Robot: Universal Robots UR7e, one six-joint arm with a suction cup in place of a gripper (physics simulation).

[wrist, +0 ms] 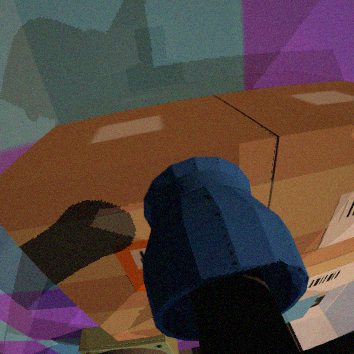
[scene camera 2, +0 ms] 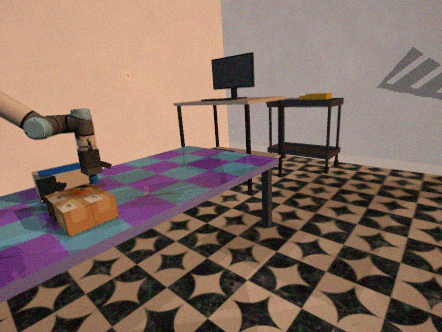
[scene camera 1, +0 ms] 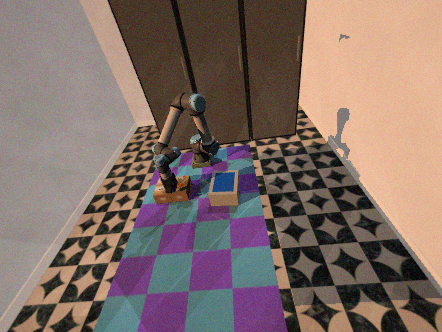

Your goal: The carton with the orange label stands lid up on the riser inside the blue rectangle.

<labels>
riser: scene camera 2; scene camera 1; not seen in the wrist view (out of frame)
same spot on riser: (scene camera 1: 224,188) = (scene camera 2: 73,166)
</labels>
